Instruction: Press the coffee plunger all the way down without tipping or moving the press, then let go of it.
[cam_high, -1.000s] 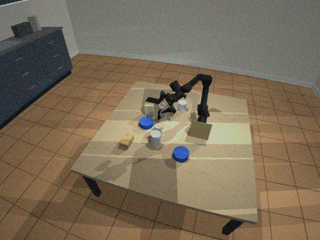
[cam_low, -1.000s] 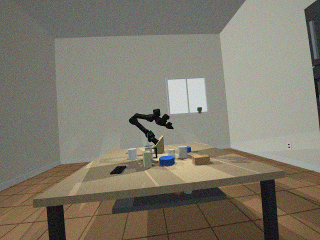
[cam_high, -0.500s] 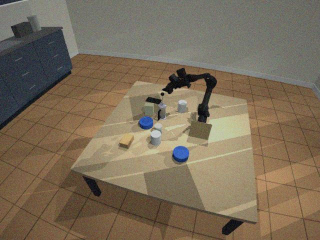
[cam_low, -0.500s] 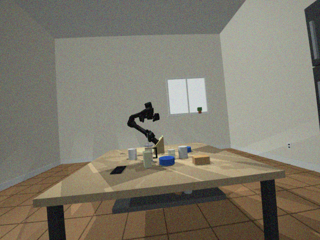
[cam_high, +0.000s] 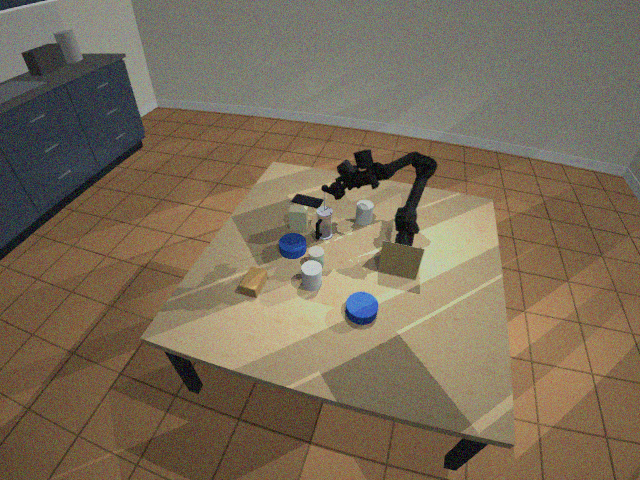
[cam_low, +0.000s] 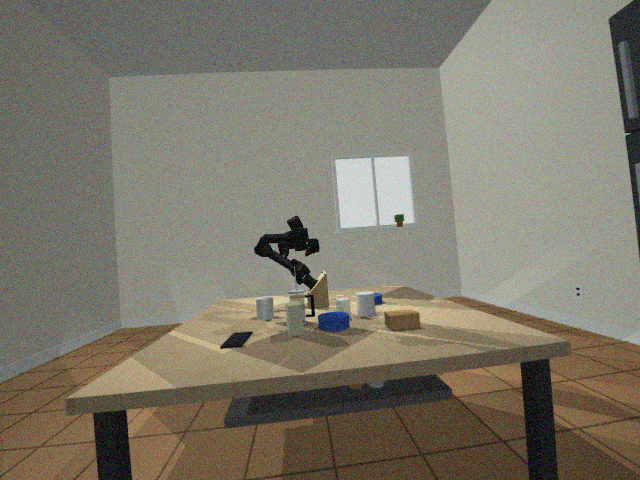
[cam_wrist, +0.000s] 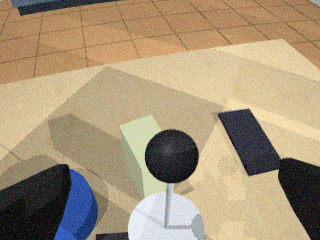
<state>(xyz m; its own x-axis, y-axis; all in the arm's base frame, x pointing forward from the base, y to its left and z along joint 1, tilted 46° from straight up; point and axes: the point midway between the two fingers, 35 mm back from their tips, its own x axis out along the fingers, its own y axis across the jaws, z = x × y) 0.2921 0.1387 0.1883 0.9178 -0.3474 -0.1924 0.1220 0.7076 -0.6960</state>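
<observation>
Right now the coffee press is 15 cm below my gripper tip, 3 cm ahead of it and 1 cm to the left of it. The rest, counted from my gripper tip: black phone: 28 cm below, 21 cm ahead, 20 cm to the right; then block: 40 cm to the left, 26 cm below, 15 cm ahead.
</observation>
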